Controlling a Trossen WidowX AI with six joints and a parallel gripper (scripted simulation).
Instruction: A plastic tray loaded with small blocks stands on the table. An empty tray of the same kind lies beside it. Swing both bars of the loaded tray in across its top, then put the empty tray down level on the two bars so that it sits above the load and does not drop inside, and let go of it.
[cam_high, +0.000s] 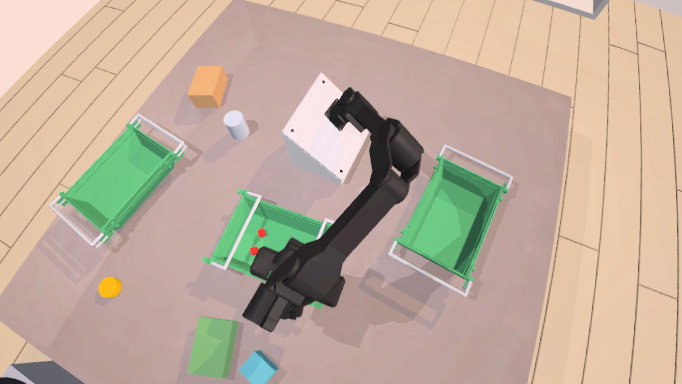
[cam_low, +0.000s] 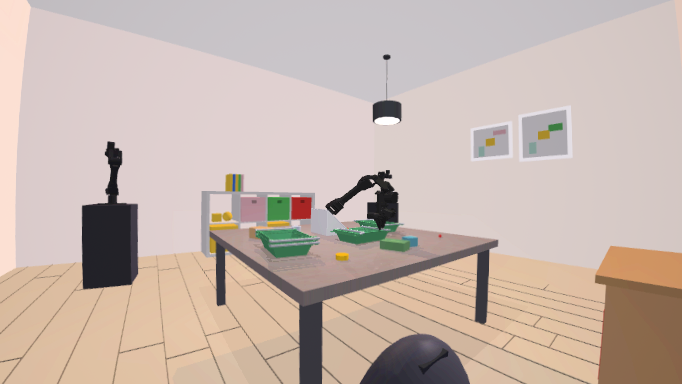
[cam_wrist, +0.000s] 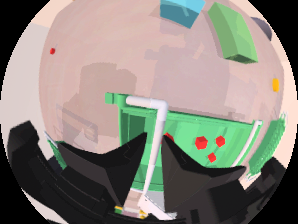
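My gripper tip is 32 cm past the green tray, 24 cm to the right of it and 1 cm above it. From my gripper tip the other things lie so: red block: 43 cm behind, 5 cm to the left, 5 cm below; then blue cube: 21 cm ahead, 3 cm below, 1 cm to the left; then green block: 22 cm ahead, 10 cm to the right, 4 cm below.
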